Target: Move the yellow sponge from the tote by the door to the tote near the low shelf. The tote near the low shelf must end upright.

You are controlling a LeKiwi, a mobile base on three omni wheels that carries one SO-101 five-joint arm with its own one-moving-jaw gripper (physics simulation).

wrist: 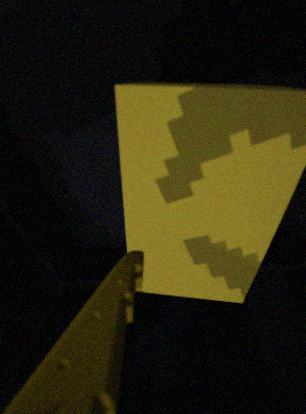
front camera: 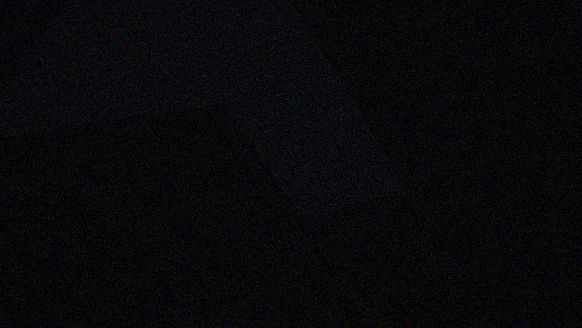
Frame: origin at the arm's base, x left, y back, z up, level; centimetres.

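Seen in the pictures: end effector, tool point: [wrist: 143,264].
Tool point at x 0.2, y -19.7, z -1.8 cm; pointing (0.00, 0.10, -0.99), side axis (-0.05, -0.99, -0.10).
Offsets run from my tool point to a thing's middle. "*": to the spot under its first point.
The yellow sponge @(dy -1.9, dx -0.1, dz -4.6 cm) [wrist: 220,215], with stepped shadows across its face, fills much of the middle and right of the wrist view, its right side cut off by the picture edge. It lies within a very dark blue tote @(dy -1.9, dx +0.7, dz -2.1 cm) [wrist: 90,175]; which tote this is cannot be told. My gripper [wrist: 222,267] is fully open: the fixed notched jaw shows at the lower left, and the moving jaw is out of the picture. The fixed jaw's tip overlaps the sponge's lower left corner in the view; whether it touches is unclear. The other tote cannot be made out.
The front camera view is almost black, with a faint bluish angular surface @(* dy +13.3, dx -0.5, dz -0.9 cm) [front camera: 320,135] running from the upper left down to the middle. The door and the low shelf cannot be made out. Faint dark tote edges surround the sponge in the wrist view.
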